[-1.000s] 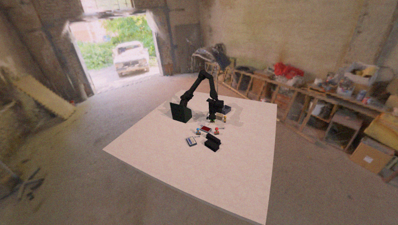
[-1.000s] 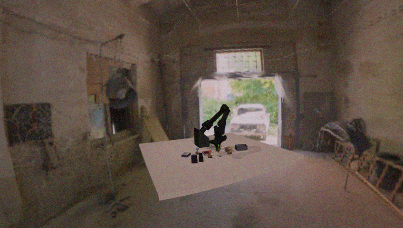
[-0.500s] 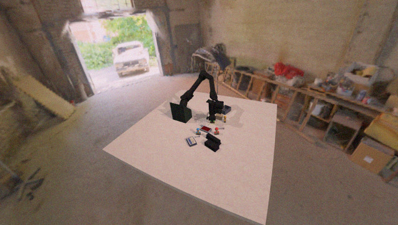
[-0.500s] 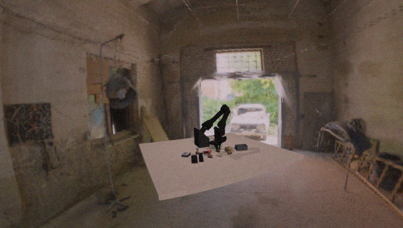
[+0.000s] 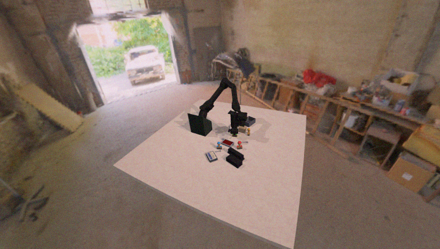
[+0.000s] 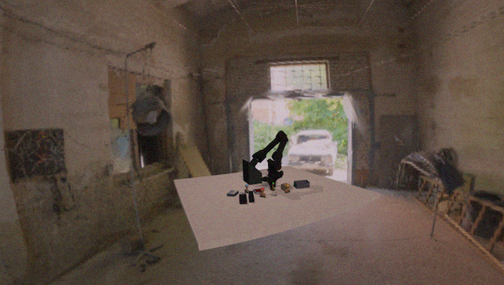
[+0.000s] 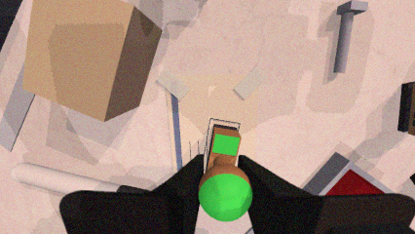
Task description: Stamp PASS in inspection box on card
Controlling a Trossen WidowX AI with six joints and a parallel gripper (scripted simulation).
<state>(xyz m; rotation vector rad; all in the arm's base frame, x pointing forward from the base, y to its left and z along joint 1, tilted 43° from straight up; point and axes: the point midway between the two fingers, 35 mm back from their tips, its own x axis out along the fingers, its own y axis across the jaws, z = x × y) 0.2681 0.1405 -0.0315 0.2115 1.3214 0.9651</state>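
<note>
Right now the green-knobbed stamp is right at my gripper tip. The rest, counted from my gripper tip: white marker (9 cm behind, 7 cm to the left, 1 cm below); card (1 cm to the left, 3 cm below); cardboard box (2 cm ahead, 10 cm to the left).
</note>
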